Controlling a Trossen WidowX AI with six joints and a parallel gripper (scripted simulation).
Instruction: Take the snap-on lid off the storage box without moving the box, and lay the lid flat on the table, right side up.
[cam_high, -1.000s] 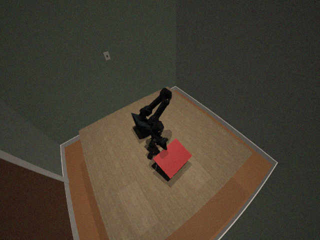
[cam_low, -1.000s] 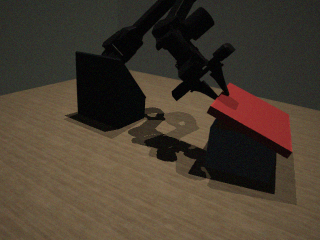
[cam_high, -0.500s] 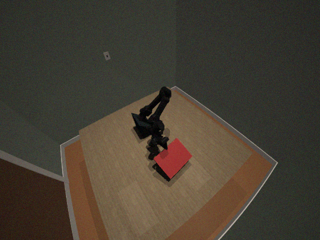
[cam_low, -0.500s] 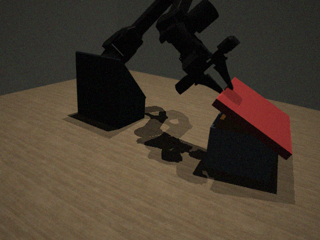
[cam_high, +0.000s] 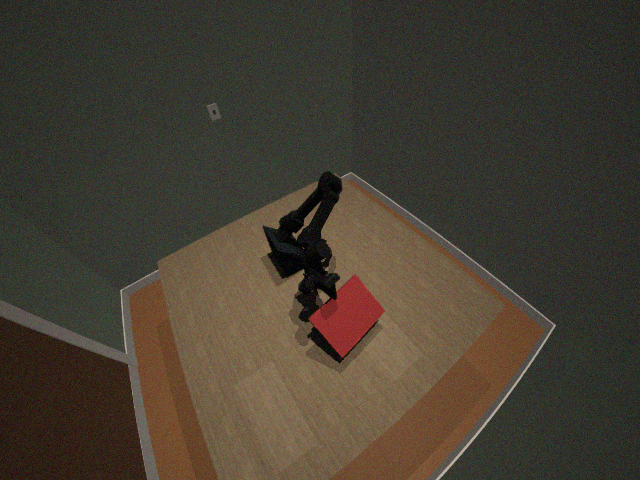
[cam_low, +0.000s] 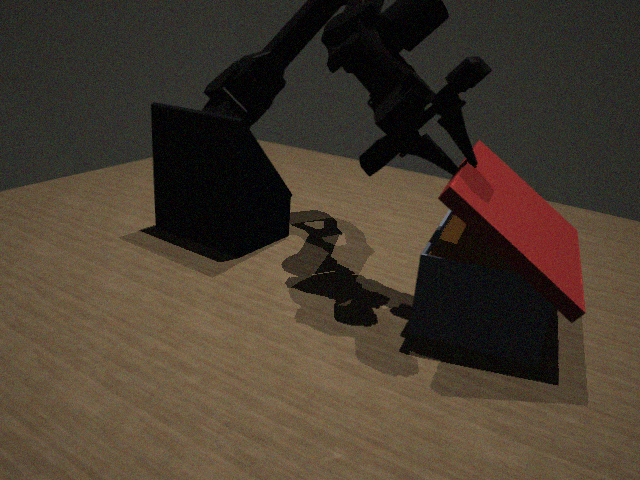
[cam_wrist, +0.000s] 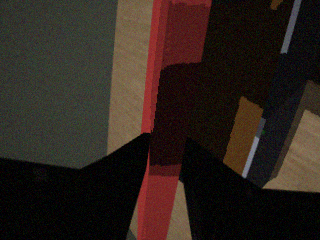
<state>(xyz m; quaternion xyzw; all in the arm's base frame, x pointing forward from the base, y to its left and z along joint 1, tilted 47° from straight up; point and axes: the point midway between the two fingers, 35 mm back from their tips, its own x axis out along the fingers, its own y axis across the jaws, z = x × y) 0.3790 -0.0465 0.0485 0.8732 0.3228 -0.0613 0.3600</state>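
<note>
Right now the red lid is 7 cm ahead of my gripper tip, 4 cm below it and 1 cm to the left of it. From my gripper tip the other things lie so: storage box (13 cm below, 5 cm ahead, 1 cm to the left).
</note>
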